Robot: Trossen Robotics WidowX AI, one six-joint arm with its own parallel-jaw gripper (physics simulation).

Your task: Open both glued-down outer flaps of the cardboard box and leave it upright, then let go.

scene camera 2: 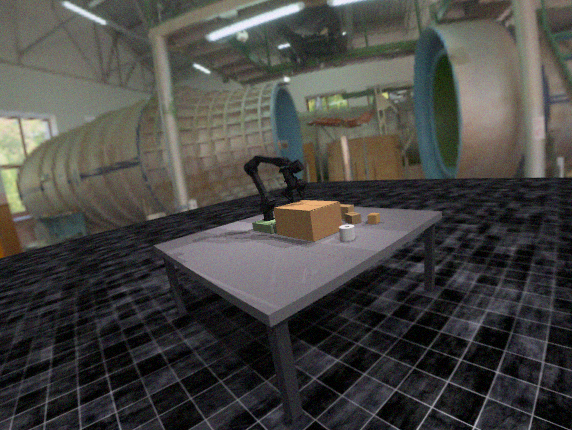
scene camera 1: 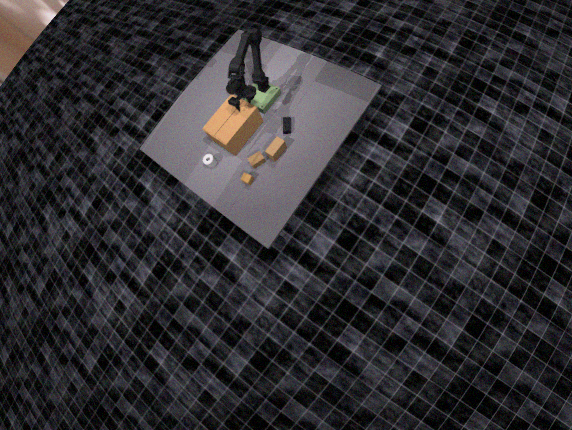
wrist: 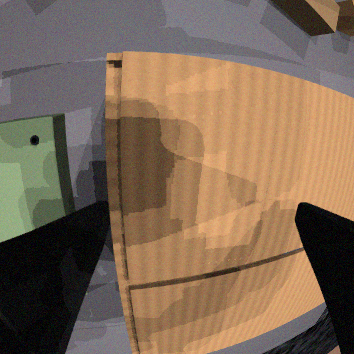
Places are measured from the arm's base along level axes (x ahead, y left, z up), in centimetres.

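Where they show: gripper, between the fingertips: (scene camera 2: 298,201) (scene camera 1: 244,107) (wrist: 206,212); arm's base, origin of its link: (scene camera 2: 269,219) (scene camera 1: 264,88).
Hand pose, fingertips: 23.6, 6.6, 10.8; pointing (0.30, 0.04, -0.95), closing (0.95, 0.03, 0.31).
Each offset is from my fingertips to the top centre of the thing, as dx, dy, dz. "spot": to the spot under its first point.
The cardboard box {+10.8, -4.5, -0.5} (scene camera 1: 239,131) (scene camera 2: 300,222) (wrist: 280,125) stands upright on the table. Its two outer flaps lie flat across the top in scene camera 1 and the wrist view: the larger-looking flap {spot: +0.4, +5.2, -0.5} (wrist: 220,90) and the other flap {spot: +0.8, -8.4, -0.5} (wrist: 200,315) meet at a thin dark seam. A narrow strip shows along the box edge facing the green base. My gripper (scene camera 1: 243,104) (wrist: 206,212) is open and empty above the box's end near the arm. In the wrist view, one fingertip is by that edge and the other over the top. Fingertip height is hard to judge.
The green base plate (scene camera 1: 270,97) (scene camera 2: 264,227) (wrist: 35,165) is beside the box. A white roll {+38.3, -4.8, -9.9} (scene camera 1: 212,162) (scene camera 2: 346,234) stands near its far end. Three small cardboard boxes {+8.9, +28.7, -8.0} (scene camera 1: 276,148) {+20.8, +22.0, -11.0} (scene camera 1: 256,160) {+33.9, +24.8, -11.0} (scene camera 1: 247,178) and a black block {-9.1, +23.2, -12.7} (scene camera 1: 286,125) are along one side.
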